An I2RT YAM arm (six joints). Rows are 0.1 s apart.
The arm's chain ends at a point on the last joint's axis. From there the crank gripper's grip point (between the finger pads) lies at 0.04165 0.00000 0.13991 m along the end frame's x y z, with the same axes.
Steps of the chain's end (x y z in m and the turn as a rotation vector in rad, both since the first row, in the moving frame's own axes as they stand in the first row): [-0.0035 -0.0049 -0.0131 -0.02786 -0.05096 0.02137]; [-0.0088 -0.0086 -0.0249 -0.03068 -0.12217 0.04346]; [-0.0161 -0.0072 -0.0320 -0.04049 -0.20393 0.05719]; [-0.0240 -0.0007 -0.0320 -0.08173 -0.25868 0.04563]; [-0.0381 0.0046 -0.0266 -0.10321 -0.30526 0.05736]
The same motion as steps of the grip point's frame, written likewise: [-0.0107 -0.0002 -0.0112 -0.02786 -0.05096 0.02137]; [-0.0263 -0.0028 -0.0210 -0.03068 -0.12217 0.04346]; [-0.0455 0.0001 -0.0266 -0.04049 -0.20393 0.05719]; [-0.0614 0.0121 -0.0266 -0.08173 -0.25868 0.04563]; [-0.0825 0.0206 -0.0214 -0.10321 -0.30526 0.05736]
